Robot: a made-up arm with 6 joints.
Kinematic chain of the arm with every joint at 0, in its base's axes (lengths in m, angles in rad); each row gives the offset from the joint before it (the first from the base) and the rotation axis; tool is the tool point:
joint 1: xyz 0 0 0.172 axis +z
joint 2: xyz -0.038 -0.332 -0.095 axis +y
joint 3: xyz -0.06 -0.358 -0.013 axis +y
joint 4: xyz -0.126 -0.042 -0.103 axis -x
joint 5: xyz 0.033 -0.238 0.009 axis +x
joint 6: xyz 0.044 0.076 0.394 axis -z
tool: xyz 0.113 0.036 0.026
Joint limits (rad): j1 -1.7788..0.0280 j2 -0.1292..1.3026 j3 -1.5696..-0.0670 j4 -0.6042..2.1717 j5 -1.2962..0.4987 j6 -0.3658..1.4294
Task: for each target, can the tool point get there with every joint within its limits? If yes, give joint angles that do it. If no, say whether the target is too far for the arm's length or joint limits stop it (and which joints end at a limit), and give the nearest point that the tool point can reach.
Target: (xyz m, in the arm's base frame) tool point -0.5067 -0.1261 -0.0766
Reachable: yes | joints -0.9892 1.1827 -0.5618 1.6204 -0.9867 1.0648
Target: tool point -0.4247 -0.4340 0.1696
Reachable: yes | joints -0.6319 0.1534 -0.7659 -0.3219 -1.0568 0.0604
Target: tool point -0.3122 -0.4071 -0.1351
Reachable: yes | joints -0.5159 0.4459 -0.2556 1.4445 -0.8912 0.2425
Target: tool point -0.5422 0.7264 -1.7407
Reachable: no: too far | nearest point -0.5671 0.2690 -0.2734 | short by 1.537 m
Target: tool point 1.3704 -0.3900 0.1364
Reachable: no: joint limits stop it (at a limit: joint 1, joint 2, joint 3, joint 5) | nearest point 0.4021 -0.6026 0.2400 | short by 0.997 m
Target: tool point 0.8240 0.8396 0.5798
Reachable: no: joint limits stop it (at a limit: joint 1, joint 3, joint 5, joint 6) | nearest point -0.2010 0.3814 0.2318 | short by 1.175 m
